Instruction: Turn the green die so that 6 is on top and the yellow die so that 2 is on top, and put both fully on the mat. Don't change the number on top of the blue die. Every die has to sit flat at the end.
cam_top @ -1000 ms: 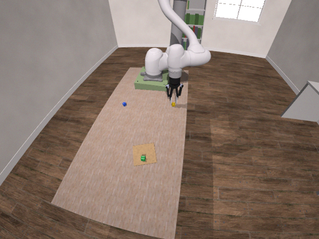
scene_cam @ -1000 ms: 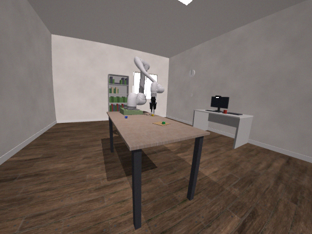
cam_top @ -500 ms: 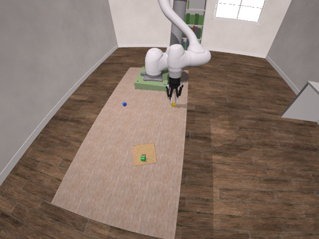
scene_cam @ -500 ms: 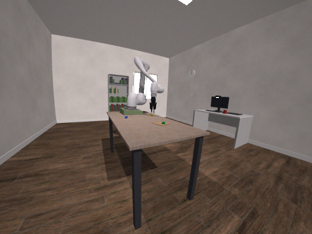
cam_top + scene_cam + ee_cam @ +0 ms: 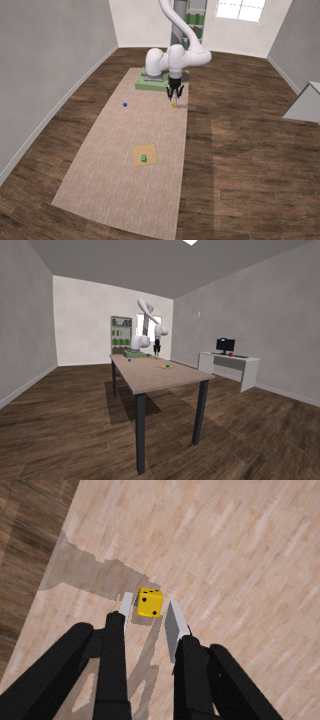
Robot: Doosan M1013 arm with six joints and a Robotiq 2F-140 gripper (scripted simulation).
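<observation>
The yellow die is 50 mm below my hand. Also, from my hand: green die (480 mm ahead, 180 mm to the right, 50 mm below); then tan mat (450 mm ahead, 180 mm to the right, 60 mm below); then blue die (10 mm ahead, 410 mm to the right, 50 mm below).
</observation>
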